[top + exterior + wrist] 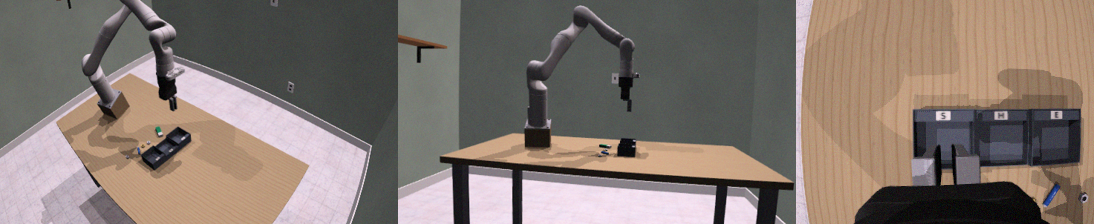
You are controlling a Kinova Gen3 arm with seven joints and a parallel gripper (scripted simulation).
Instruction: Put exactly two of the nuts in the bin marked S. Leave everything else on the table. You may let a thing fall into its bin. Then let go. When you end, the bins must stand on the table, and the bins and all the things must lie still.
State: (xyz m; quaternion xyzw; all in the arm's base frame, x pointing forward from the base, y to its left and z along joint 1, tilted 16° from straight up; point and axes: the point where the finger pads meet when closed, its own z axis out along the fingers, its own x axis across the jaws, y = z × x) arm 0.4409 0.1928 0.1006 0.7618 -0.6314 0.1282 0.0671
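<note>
The brass-coloured nut is 9 cm behind my hand, 15 cm to the right of it and 21 cm below it. Also, from my hand: blue rod (8 cm behind, 19 cm to the right, 21 cm below); then bin (1 cm ahead, 8 cm to the right, 19 cm below).
</note>
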